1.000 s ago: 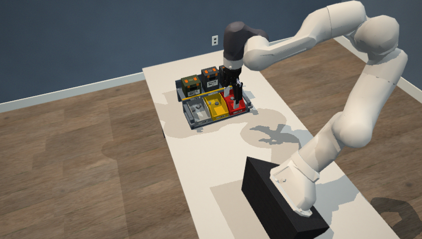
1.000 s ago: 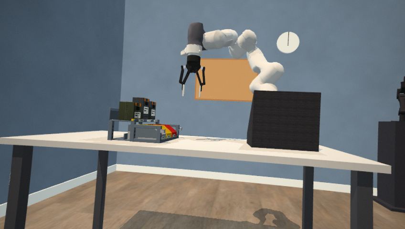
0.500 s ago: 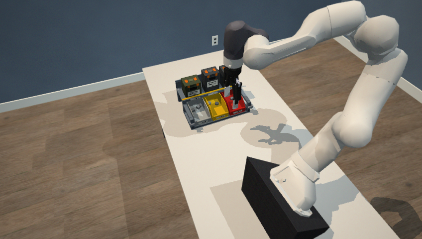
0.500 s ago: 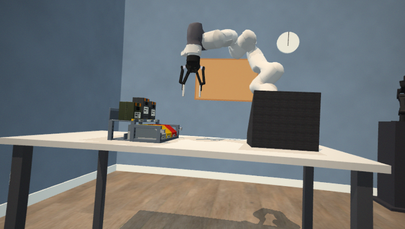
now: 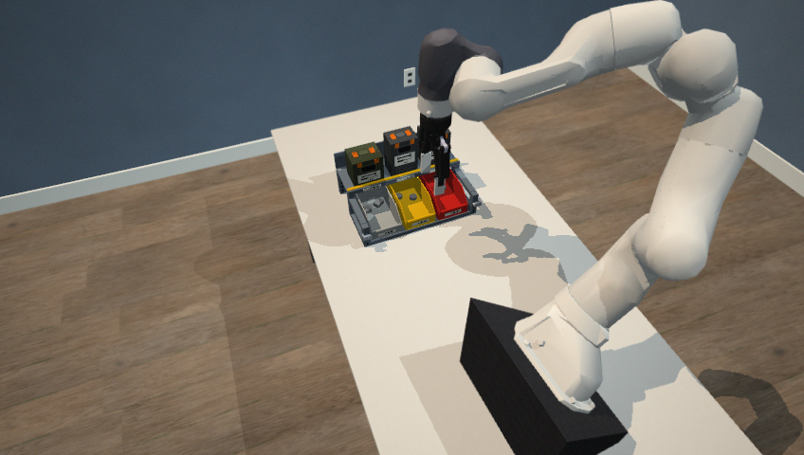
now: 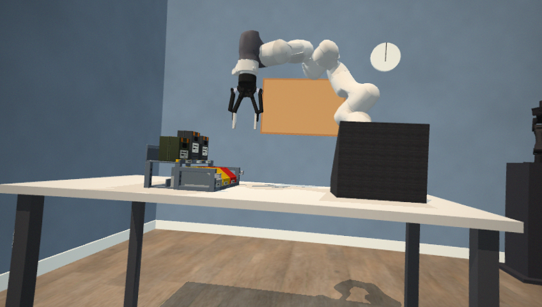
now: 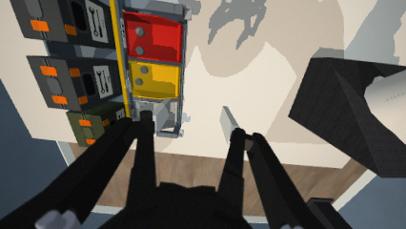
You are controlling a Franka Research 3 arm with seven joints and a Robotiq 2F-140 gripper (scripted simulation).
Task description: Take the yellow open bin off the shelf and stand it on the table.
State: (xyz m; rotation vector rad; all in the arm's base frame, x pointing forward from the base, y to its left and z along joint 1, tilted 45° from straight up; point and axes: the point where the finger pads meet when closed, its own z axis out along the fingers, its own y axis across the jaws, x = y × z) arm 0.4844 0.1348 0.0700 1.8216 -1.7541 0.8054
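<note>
The yellow open bin lies 150 mm ahead of my hand and 230 mm below it. Round my hand: grey bin (150 mm ahead, 110 mm to the left, 230 mm below); red bin (150 mm ahead, 110 mm to the right, 230 mm below).
</note>
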